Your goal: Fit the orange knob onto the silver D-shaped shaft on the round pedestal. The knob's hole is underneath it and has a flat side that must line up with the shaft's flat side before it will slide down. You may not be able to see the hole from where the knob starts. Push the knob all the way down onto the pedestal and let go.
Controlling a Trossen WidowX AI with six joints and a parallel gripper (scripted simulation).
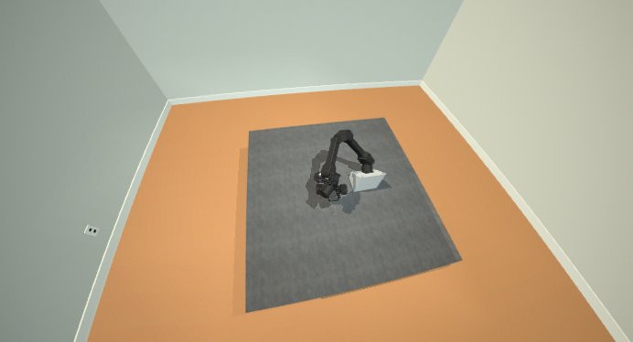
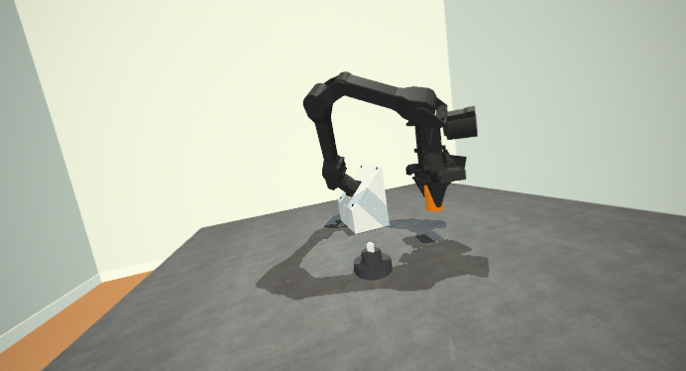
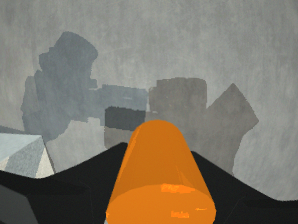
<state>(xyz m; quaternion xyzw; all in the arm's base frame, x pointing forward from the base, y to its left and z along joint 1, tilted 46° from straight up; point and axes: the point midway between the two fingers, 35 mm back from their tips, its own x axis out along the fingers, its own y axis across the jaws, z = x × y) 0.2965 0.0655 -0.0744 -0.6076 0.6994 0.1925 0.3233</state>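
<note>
Now: the round pedestal 190 mm to the right of my gripper tip, 70 mm below it and 20 mm ahead of it. The rest, counted from my gripper tip: orange knob 30 mm above.
</note>
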